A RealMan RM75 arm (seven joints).
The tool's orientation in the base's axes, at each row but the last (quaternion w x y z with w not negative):
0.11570, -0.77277, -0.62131, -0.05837
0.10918, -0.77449, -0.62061, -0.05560
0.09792, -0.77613, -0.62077, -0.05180
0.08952, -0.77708, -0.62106, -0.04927
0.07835, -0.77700, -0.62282, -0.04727
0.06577, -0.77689, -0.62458, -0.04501
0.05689, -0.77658, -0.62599, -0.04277
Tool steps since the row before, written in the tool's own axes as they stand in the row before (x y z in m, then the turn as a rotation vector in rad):
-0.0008, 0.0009, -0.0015, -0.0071, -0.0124, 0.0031
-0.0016, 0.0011, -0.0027, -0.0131, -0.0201, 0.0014
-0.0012, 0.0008, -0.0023, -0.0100, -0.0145, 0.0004
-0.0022, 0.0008, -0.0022, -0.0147, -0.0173, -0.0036
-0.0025, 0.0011, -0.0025, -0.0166, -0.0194, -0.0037
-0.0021, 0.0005, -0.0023, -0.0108, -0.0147, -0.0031
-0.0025, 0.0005, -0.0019, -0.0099, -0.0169, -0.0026
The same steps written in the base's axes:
0.0008, -0.0013, 0.0012, -0.0138, -0.0034, -0.0033
0.0008, -0.0024, 0.0022, -0.0226, -0.0080, -0.0022
0.0006, -0.0018, 0.0019, -0.0164, -0.0064, -0.0011
0.0004, -0.0027, 0.0017, -0.0200, -0.0111, 0.0021
0.0006, -0.0031, 0.0020, -0.0225, -0.0125, 0.0020
0.0001, -0.0025, 0.0019, -0.0166, -0.0078, 0.0021
0.0000, -0.0028, 0.0015, -0.0186, -0.0064, 0.0018

